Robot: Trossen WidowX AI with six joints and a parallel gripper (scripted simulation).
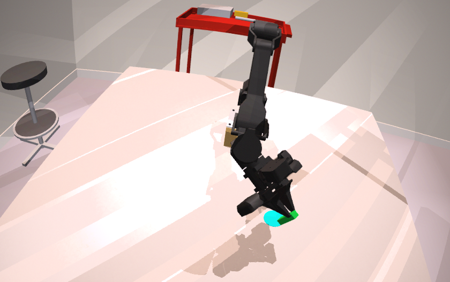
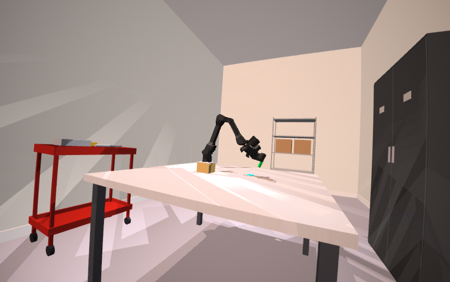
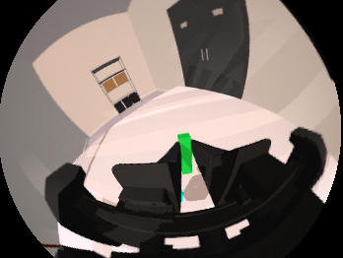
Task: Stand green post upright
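Now: gripper tip 8 cm past the cyan circle and 12 cm above it. From my gripper tip the other things lie so: green post: 1 cm behind, 2 cm below.
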